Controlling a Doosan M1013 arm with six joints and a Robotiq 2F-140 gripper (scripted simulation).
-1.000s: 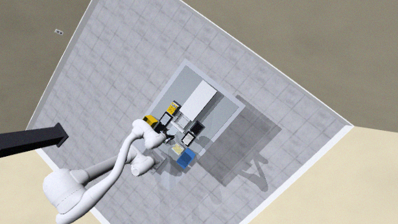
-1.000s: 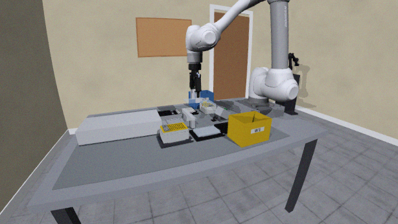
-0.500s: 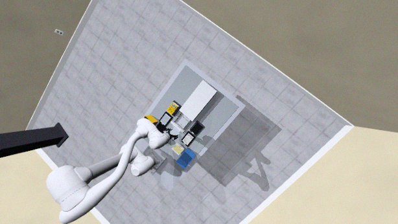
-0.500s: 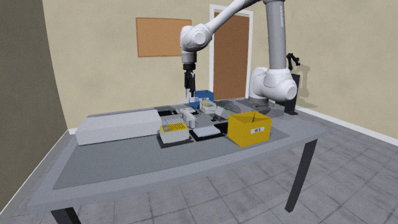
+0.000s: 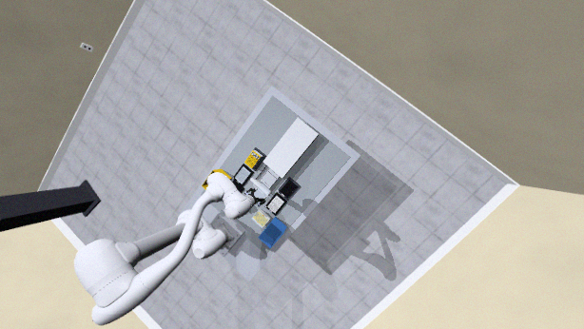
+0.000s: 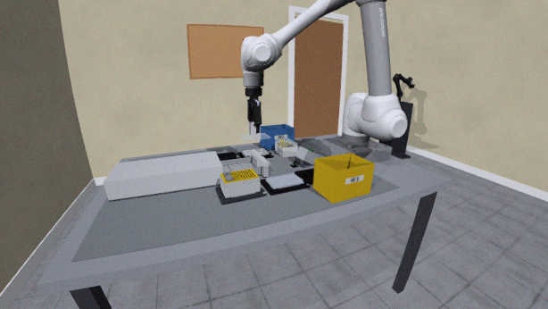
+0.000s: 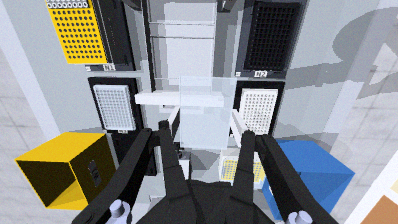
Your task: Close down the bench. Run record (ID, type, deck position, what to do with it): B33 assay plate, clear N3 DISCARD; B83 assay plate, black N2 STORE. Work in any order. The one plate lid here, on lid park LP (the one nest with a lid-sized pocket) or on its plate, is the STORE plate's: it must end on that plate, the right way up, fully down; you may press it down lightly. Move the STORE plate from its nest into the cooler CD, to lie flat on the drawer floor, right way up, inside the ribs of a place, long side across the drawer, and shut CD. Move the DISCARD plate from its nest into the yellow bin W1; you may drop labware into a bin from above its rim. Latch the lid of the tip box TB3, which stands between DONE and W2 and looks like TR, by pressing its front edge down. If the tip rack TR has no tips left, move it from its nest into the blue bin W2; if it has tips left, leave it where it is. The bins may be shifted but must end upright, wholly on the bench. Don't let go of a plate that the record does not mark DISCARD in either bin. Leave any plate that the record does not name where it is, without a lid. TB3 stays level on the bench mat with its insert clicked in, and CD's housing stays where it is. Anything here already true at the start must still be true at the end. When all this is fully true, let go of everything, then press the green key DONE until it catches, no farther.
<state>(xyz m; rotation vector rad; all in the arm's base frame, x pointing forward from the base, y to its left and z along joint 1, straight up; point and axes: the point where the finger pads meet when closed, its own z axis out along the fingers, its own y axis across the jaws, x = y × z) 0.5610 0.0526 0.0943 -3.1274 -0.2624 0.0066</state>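
Now: hand 150 mm short of the black plate, 110 mm to the left of it and 150 mm above it. Also, from my hand: see-through plate lid: 20 mm below; then drawer: 110 mm ahead, 80 mm to the left, 140 mm below; then tip box TB3: 190 mm behind, 150 mm to the right, 120 mm below.
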